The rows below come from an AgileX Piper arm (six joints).
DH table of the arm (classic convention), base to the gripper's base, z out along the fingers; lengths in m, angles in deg. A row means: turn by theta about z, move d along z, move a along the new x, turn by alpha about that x. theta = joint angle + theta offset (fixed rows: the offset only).
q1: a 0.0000, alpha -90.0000, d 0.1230, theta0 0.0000
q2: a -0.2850, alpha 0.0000, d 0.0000, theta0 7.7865
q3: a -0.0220, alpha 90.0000, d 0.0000, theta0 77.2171
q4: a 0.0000, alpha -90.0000, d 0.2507, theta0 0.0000
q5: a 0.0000, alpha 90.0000, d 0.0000, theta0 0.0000
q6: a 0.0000, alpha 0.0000, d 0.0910, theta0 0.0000
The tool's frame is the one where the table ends.
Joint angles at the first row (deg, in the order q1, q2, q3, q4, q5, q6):
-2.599 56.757 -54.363 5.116 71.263 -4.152
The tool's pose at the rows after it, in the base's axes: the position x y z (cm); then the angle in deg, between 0 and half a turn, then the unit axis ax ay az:
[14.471, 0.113, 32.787, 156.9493, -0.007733, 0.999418, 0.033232]
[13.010, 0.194, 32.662, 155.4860, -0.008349, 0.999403, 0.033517]
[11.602, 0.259, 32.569, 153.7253, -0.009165, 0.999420, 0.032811]
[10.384, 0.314, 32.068, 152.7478, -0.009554, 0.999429, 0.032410]
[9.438, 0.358, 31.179, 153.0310, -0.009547, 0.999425, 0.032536]
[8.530, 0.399, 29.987, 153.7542, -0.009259, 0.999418, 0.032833]
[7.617, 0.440, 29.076, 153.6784, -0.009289, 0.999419, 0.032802]
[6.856, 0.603, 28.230, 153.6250, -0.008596, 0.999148, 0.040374]
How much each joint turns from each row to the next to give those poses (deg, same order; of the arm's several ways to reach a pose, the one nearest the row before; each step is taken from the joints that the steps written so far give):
0.003 -3.791 2.322 -0.001 -0.001 0.003
-0.004 -3.639 1.986 0.099 0.192 -0.004
0.003 -3.649 1.740 -0.001 0.145 0.003
-0.003 -3.221 2.241 0.001 0.001 -0.003
0.005 -2.458 2.614 -0.002 0.127 0.005
-0.002 -2.432 3.155 0.000 0.001 -0.002
-0.006 -2.654 2.578 0.003 0.001 -0.007
0.012 -2.323 2.310 0.845 0.000 0.014

